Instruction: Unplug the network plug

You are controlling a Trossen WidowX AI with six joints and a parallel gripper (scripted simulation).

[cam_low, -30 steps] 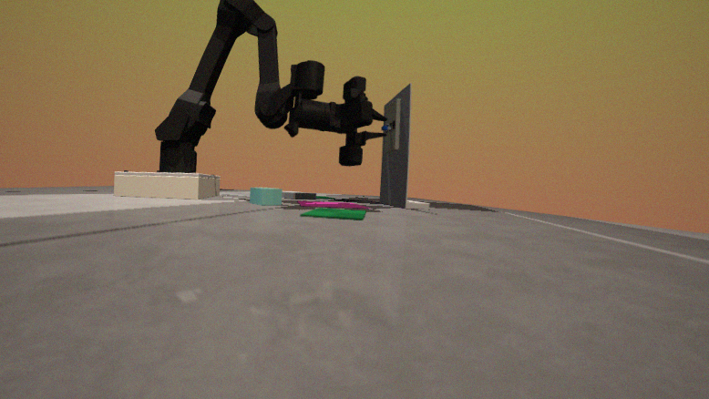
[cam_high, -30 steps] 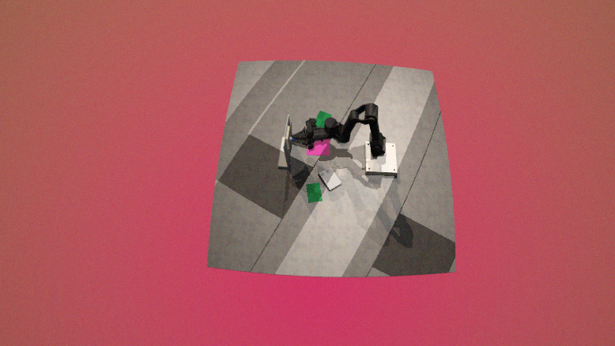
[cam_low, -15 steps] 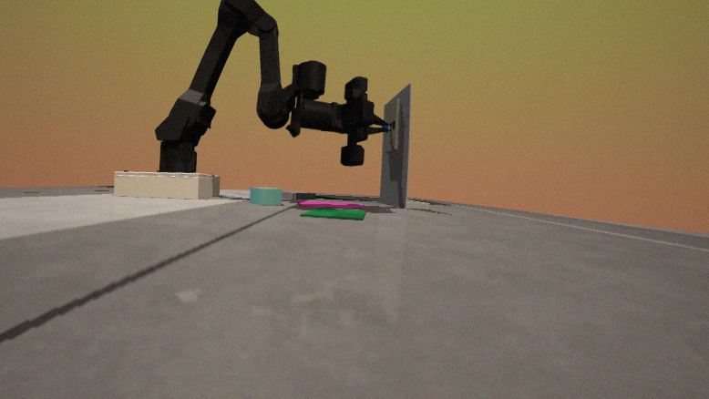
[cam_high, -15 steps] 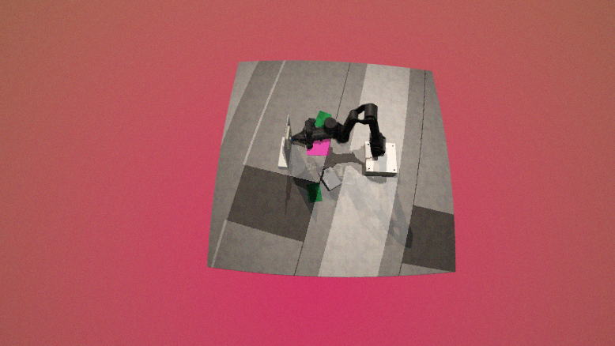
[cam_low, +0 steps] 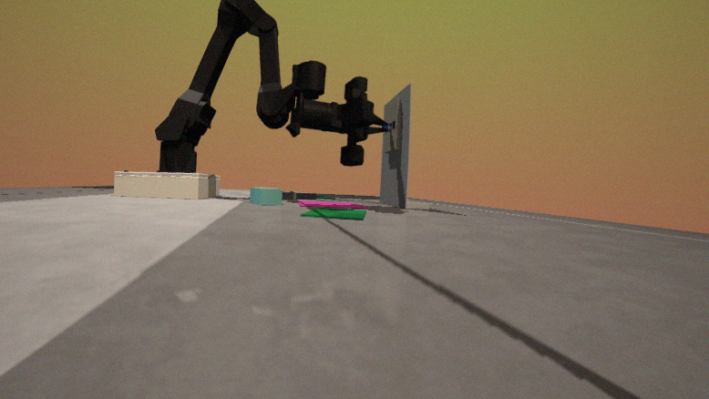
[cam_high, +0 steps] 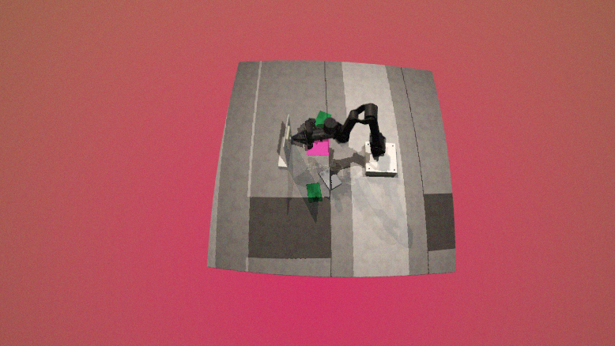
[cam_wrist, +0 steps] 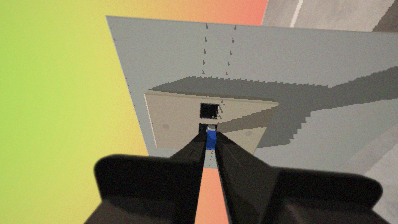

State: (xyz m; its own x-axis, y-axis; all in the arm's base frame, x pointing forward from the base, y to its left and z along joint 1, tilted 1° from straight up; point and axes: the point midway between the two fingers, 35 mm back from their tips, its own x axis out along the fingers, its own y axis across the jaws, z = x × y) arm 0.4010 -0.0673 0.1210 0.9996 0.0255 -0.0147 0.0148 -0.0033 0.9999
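The magenta marked square is 140 mm behind my gripper tip, 30 mm to the right of it and 170 mm below it. Also, from my gripper tip: flat grey plate (170 mm behind, 170 mm to the left, 170 mm below); upright grey panel (20 mm ahead, 10 mm to the right, 60 mm below); network plug (10 mm ahead).
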